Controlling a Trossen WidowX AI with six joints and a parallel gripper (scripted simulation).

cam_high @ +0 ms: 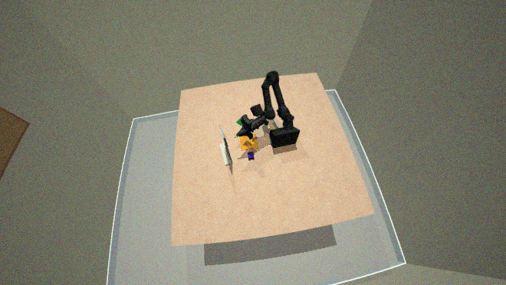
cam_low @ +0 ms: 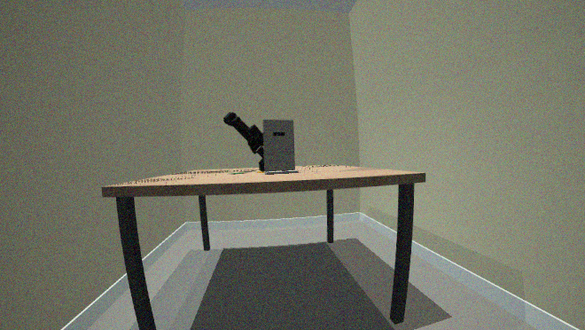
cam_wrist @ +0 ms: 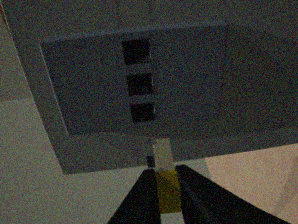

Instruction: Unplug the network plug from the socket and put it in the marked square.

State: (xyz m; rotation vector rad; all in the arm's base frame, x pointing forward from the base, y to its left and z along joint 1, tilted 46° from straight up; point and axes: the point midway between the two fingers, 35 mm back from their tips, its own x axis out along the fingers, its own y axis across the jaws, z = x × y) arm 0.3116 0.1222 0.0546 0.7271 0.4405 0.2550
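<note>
The orange marked square is 70 mm behind my gripper tip, 60 mm to the right of it and 200 mm below it. Round my gripper tip: upright grey panel: 90 mm ahead, 10 mm to the left, 70 mm below; then yellow plug: right at my gripper tip.
</note>
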